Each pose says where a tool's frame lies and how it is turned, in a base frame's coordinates. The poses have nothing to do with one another.
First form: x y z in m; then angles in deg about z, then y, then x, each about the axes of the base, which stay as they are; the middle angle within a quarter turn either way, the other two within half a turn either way.
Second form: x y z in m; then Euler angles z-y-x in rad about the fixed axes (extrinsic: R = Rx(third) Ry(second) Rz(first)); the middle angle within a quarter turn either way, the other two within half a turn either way. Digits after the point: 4 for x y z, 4 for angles.
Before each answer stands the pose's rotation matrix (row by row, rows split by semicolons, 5 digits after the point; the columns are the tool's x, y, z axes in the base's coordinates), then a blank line. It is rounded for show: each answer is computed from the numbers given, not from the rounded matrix.
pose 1, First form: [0.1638 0.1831 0.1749 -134.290 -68.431 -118.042]
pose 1, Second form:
-0.25671 0.26315 -0.92998; -0.23664 0.91582 0.32446; 0.93707 0.30336 -0.17283

[0.1638 0.1831 0.1749 -2.3438 -1.1943 -2.0602]
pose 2, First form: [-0.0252 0.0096 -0.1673 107.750 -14.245 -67.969]
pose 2, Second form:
-0.29549 -0.92311 -0.24607; 0.28771 -0.33160 0.89848; -0.91099 0.19470 0.36357

[-0.0252 0.0096 -0.1673 1.8806 -0.2486 -1.1863]
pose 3, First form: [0.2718 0.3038 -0.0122 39.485 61.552 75.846]
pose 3, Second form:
0.36765 -0.30291 0.87925; 0.81349 -0.35340 -0.46190; 0.45064 0.88508 0.11648

[0.2718 0.3038 -0.0122 0.6891 1.0743 1.3238]
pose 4, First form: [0.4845 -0.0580 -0.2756 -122.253 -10.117 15.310]
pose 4, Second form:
-0.52536 0.83255 -0.17566; -0.79094 -0.55394 -0.25994; -0.31371 0.00237 0.94951

[0.4845 -0.0580 -0.2756 -2.1337 -0.1766 0.2672]
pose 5, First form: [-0.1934 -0.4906 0.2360 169.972 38.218 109.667]
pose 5, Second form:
-0.77366 -0.13681 0.61866; -0.63227 0.22997 -0.73983; -0.04106 -0.96353 -0.26442

[-0.1934 -0.4906 0.2360 2.9666 0.6670 1.9141]
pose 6, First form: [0.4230 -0.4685 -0.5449 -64.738 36.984 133.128]
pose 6, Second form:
0.34090 0.72241 0.60159; 0.80562 0.10532 -0.58299; -0.48452 0.68340 -0.54609

[0.4230 -0.4685 -0.5449 -1.1299 0.6455 2.3235]
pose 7, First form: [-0.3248 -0.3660 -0.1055 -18.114 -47.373 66.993]
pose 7, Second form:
0.64366 0.21055 -0.73578; -0.76520 0.16091 -0.62335; -0.01286 0.96425 0.26469

[-0.3248 -0.3660 -0.1055 -0.3161 -0.8268 1.1692]
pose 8, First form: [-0.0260 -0.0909 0.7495 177.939 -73.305 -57.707]
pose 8, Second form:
-0.28709 -0.01033 -0.95785; -0.78996 -0.56302 0.24284; -0.54180 0.82638 0.15348

[-0.0260 -0.0909 0.7495 3.1056 -1.2794 -1.0072]
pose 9, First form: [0.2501 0.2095 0.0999 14.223 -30.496 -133.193]
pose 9, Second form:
0.83525 -0.21171 -0.50748; 0.19047 -0.75438 0.62820; -0.51583 -0.62136 -0.58977

[0.2501 0.2095 0.0999 0.2482 -0.5323 -2.3247]
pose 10, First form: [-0.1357 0.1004 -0.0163 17.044 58.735 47.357]
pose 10, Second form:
0.49620 -0.15212 0.85478; 0.79971 0.46338 -0.38177; -0.33801 0.87300 0.35158

[-0.1357 0.1004 -0.0163 0.2975 1.0251 0.8265]
